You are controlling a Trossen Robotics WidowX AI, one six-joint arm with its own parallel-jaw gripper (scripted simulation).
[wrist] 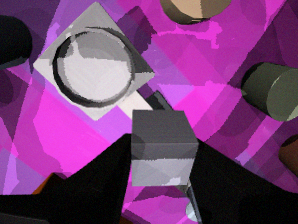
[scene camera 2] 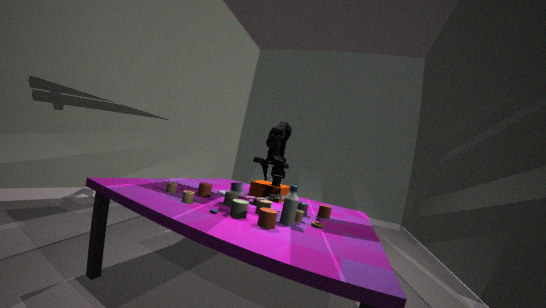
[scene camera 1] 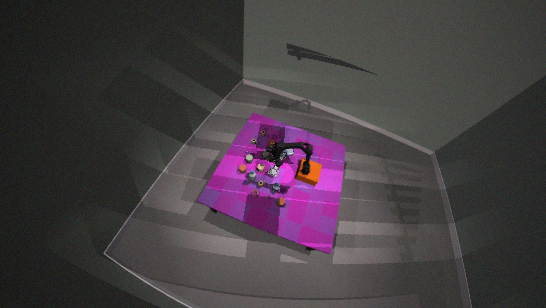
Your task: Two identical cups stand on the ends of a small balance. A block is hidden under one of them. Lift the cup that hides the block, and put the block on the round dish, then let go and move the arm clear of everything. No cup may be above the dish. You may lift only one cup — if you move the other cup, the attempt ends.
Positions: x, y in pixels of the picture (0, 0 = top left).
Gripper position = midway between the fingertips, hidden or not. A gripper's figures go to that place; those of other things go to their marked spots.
Labels:
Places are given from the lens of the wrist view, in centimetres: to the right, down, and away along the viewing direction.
my gripper (wrist: 158, 141): 0, 2, 10
grey block (wrist: 163, 143): 1, 1, 7

